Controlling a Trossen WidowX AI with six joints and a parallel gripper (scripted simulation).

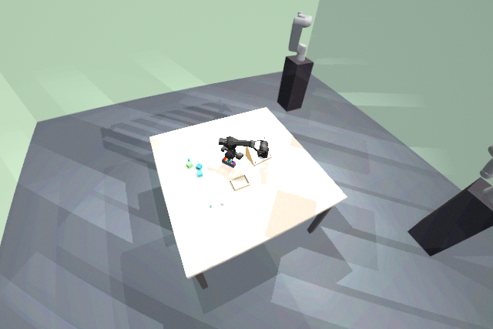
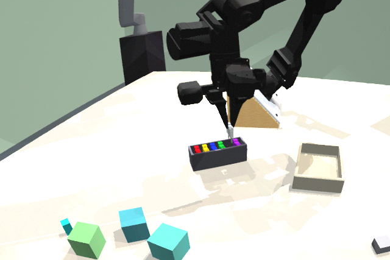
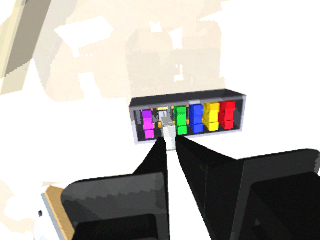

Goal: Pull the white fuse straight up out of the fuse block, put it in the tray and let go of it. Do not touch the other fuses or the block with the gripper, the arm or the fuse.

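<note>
My gripper tip is now 200 mm to the right of the beige tray, 70 mm above it and 10 mm short of it. The rest, counted from my gripper tip: small grey cube (310 mm to the left, 210 mm ahead, 70 mm below); then white fuse (10 mm below).
</note>
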